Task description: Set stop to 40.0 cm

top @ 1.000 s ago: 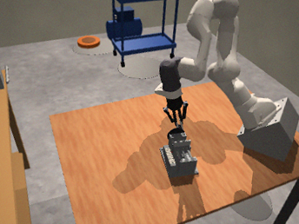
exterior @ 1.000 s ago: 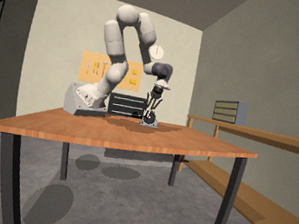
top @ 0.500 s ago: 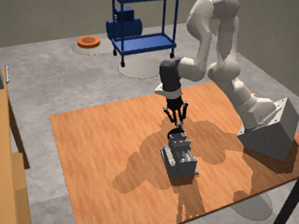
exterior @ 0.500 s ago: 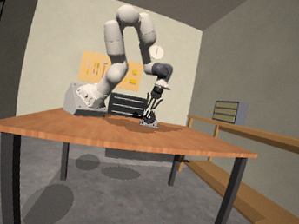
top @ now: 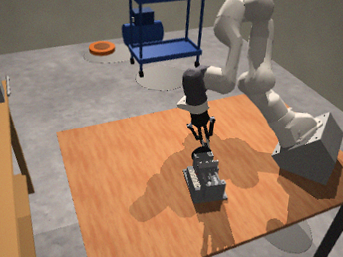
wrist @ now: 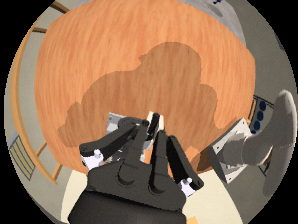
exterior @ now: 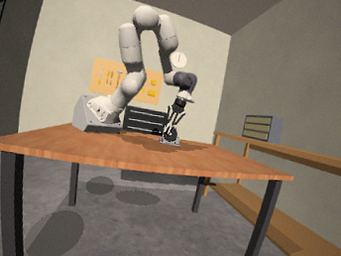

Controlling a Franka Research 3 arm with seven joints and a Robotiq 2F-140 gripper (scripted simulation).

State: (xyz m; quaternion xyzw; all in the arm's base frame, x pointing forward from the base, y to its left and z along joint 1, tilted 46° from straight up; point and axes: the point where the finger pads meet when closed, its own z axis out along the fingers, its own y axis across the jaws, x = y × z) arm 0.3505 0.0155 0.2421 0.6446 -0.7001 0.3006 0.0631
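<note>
Right now my hand is 1 cm short of the handwheel, 2 cm to the right of it and 2 cm above it.
</note>
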